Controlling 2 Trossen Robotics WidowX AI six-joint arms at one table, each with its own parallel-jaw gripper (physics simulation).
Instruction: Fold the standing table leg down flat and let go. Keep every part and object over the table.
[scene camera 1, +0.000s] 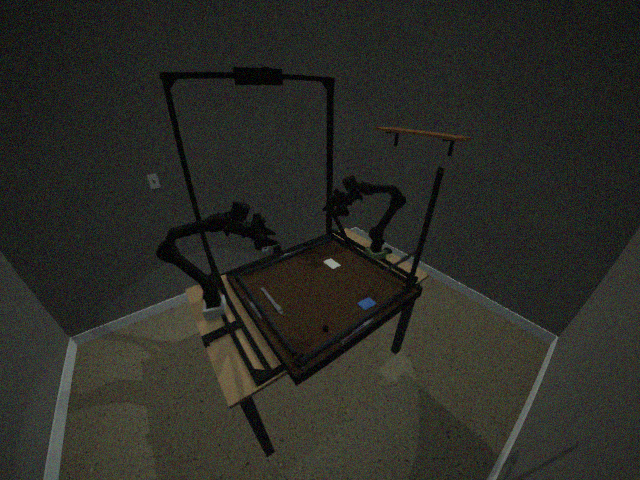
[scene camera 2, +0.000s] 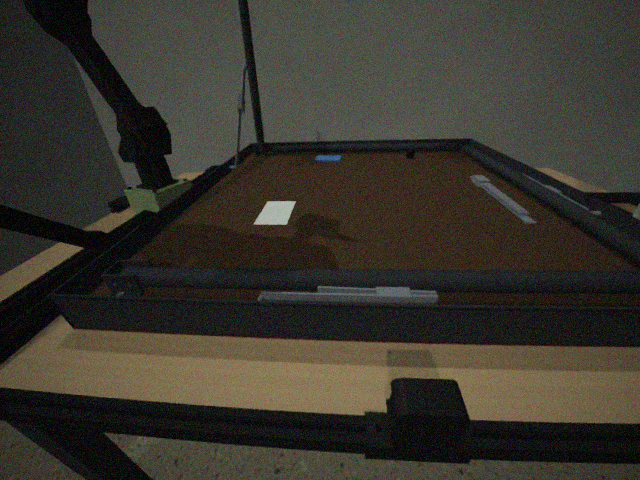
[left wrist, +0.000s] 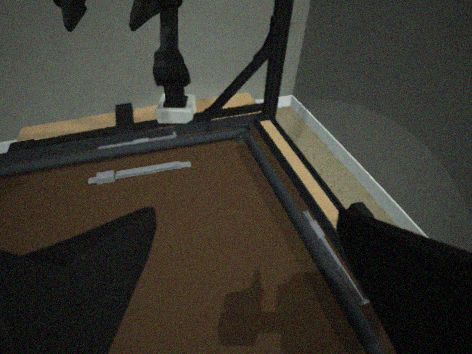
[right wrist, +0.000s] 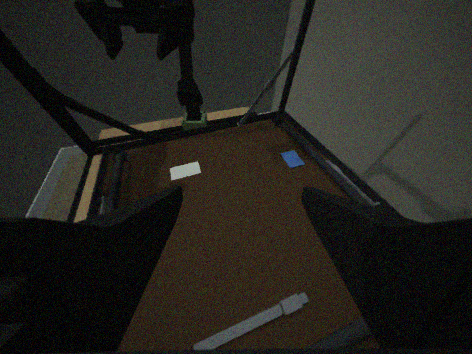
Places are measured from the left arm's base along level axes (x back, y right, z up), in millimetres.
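Where they show: left gripper, fingertip midpoint: (scene camera 1: 325, 213) (left wrist: 247, 218) (right wrist: 134, 57); right gripper, fingertip midpoint: (scene camera 1: 276, 238) (left wrist: 99, 28) (right wrist: 242, 193); left arm's base at its link origin: (scene camera 1: 376, 249) (scene camera 2: 158, 184) (right wrist: 194, 116); right arm's base at its link origin: (scene camera 1: 213, 302) (left wrist: 175, 101).
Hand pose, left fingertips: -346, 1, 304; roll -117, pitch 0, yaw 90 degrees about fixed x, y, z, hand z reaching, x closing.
Observation:
Things, the pixels of their centre, and the offset from my left fingertips, as dx, dy, dz. "pt": a spot on its surface instead.
- thin grey brace at the middle of its body: (scene camera 2: 241, 105) (right wrist: 268, 85) +318, -312, -161
- white card at a spot on its surface: (scene camera 2: 275, 212) (right wrist: 184, 170) (scene camera 1: 331, 263) pt +40, -3, -333
- blue card at the middle of its body: (scene camera 2: 328, 158) (right wrist: 292, 159) (scene camera 1: 366, 303) +78, -387, -319
- grey bar at the middle of its body: (left wrist: 141, 171) (scene camera 2: 497, 194) (right wrist: 254, 321) (scene camera 1: 270, 299) -357, -206, -324
The standing table leg (scene camera 1: 428, 222) (scene camera 2: 251, 77) (right wrist: 298, 52) is a dark tube. It rises upright from the right corner of the brown, dark-rimmed tabletop (scene camera 1: 310, 299) (scene camera 2: 392, 206) (left wrist: 200, 200) (right wrist: 240, 225). A thin grey brace (scene camera 2: 239, 108) (right wrist: 266, 90) slants beside it. Other dark tubes lie flat along the rim. My left gripper (scene camera 1: 330, 207) (left wrist: 247, 218) (right wrist: 134, 57) is open and empty, high over the back of the tabletop, apart from the leg. My right gripper (scene camera 1: 275, 238) (left wrist: 99, 28) (right wrist: 242, 193) is open and empty above the tabletop's left side, far from the leg.
A white card (scene camera 1: 331, 263) (scene camera 2: 275, 212) (right wrist: 185, 170), a blue card (scene camera 1: 366, 303) (scene camera 2: 328, 158) (right wrist: 292, 158) and a grey bar (scene camera 1: 271, 300) (scene camera 2: 502, 198) (left wrist: 142, 171) (right wrist: 252, 322) lie on the tabletop. A tall black frame (scene camera 1: 329, 155) stands behind; a wooden shelf (scene camera 1: 423, 133) hangs above the leg.

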